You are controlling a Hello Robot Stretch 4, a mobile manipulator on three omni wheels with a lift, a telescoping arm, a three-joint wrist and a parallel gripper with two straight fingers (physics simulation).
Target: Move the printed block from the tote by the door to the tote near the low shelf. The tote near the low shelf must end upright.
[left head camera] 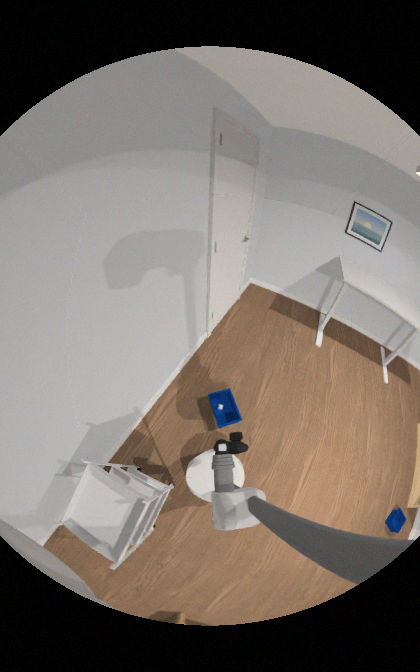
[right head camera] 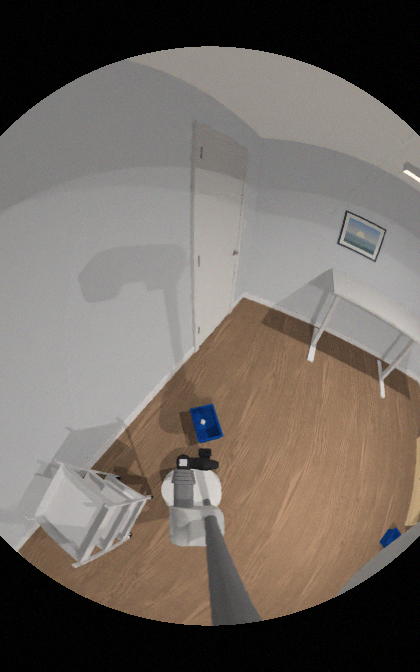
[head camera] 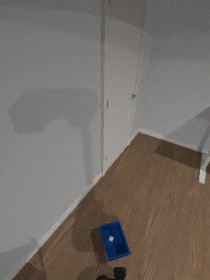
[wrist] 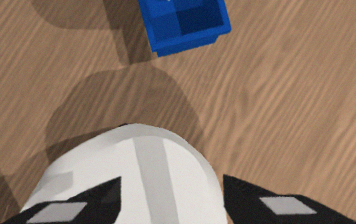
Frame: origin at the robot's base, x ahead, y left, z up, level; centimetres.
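Seen in the pictures: gripper, fingertip midpoint: (wrist: 172,191).
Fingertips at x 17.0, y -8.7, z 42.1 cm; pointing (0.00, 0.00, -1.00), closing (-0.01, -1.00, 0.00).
Observation:
Offsets run from my fingertips to a thing's top centre. Level surfaces: height alone.
The printed block @(dz -40.0, dx +41.6, dy +0.5 cm) (head camera: 111,239) (left head camera: 220,407) (right head camera: 202,422) is a small whitish piece inside the blue tote by the door @(dz -32.9, dx +38.5, dy -2.0 cm) (head camera: 119,258) (left head camera: 230,423) (right head camera: 211,438) (wrist: 190,45), which stands upright on the floor. My gripper (wrist: 172,191) is open and empty. It points down over the edge of my white base, apart from the tote; its fingers are hidden in the head views. The other blue tote (left head camera: 395,520) (right head camera: 390,537) is at the lower right, beside a tan wooden shelf (left head camera: 415,470) (right head camera: 414,490); it is too small to read its inside.
A white trolley (left head camera: 95,505) (right head camera: 75,505) stands at the left near the wall. A white door (head camera: 120,100) (left head camera: 230,225) (right head camera: 217,235) is beyond the near tote. A white table @(dz +50.2 cm) (left head camera: 375,295) (right head camera: 372,302) stands by the far wall. My round base (left head camera: 200,475) (right head camera: 172,487) (wrist: 100,165) is below the arm.

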